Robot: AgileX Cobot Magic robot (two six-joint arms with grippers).
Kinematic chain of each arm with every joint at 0, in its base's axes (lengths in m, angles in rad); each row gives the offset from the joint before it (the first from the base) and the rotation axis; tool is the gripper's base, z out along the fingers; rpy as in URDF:
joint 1: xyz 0 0 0.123 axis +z
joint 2: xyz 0 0 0 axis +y
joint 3: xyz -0.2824 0 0.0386 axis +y
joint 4: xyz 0.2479 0 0.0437 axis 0.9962 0 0.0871
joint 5: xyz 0 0 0 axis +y
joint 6: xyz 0.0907 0 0.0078 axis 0.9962 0 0.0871
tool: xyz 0 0 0 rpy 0 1.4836 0
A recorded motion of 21 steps. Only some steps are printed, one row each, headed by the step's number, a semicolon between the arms.
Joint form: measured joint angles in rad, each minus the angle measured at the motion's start. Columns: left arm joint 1, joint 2, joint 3, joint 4, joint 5, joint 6; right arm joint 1, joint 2, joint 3, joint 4, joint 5, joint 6.
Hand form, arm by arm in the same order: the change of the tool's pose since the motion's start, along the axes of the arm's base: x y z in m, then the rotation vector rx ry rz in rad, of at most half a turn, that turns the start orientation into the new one. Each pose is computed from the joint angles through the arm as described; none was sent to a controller.
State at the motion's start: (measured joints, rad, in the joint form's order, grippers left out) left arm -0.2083 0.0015 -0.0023 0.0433 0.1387 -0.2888; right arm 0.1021 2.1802 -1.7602 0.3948 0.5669 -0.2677
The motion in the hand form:
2: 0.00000 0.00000 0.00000 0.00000 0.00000 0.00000; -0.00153 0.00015 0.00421 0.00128 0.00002 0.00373
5: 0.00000 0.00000 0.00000 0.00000 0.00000 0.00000; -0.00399 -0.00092 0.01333 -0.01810 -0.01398 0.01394
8: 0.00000 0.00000 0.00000 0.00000 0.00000 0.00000; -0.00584 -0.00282 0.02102 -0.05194 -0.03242 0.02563
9: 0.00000 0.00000 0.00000 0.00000 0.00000 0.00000; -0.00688 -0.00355 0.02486 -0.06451 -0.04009 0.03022
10: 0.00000 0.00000 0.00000 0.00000 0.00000 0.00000; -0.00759 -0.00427 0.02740 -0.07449 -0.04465 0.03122
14: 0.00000 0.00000 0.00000 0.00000 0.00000 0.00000; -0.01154 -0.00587 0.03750 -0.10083 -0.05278 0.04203
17: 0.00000 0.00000 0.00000 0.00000 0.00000 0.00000; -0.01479 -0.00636 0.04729 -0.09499 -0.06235 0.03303
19: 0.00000 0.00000 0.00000 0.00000 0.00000 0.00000; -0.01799 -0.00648 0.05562 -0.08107 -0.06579 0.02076
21: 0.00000 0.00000 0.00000 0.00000 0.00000 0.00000; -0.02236 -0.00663 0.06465 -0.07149 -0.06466 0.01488
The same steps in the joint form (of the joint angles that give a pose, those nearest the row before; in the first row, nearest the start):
2: 0.0000 0.0000 0.0000 0.0000 0.0000 0.0000; 0.0000 -0.0096 0.0000 0.0000 0.0102 0.0000
5: 0.0000 0.0000 0.0000 0.0000 0.0000 0.0000; 0.0000 -0.0298 0.0000 -0.0228 0.0192 0.0000
8: 0.0000 0.0000 0.0000 0.0000 0.0000 0.0000; 0.0000 -0.0471 0.0000 -0.0602 0.0215 0.0000
9: 0.0000 0.0000 0.0000 0.0000 0.0000 0.0000; 0.0000 -0.0556 0.0000 -0.0742 0.0238 0.0000
10: 0.0000 0.0000 0.0000 0.0000 0.0000 0.0000; 0.0000 -0.0615 0.0000 -0.0881 0.0253 0.0044
14: 0.0000 0.0000 0.0000 0.0000 0.0000 0.0000; 0.0000 -0.0854 0.0000 -0.1203 0.0439 0.0084
17: 0.0000 0.0000 0.0000 0.0000 0.0000 0.0000; 0.0000 -0.1070 0.0000 -0.1268 0.0528 0.0250
19: 0.0000 0.0000 0.0000 0.0000 0.0000 0.0000; 0.0000 -0.1257 0.0000 -0.1269 0.0636 0.0450
21: 0.0000 0.0000 0.0000 0.0000 0.0000 0.0000; 0.0000 -0.1472 0.0000 -0.1285 0.0834 0.0602

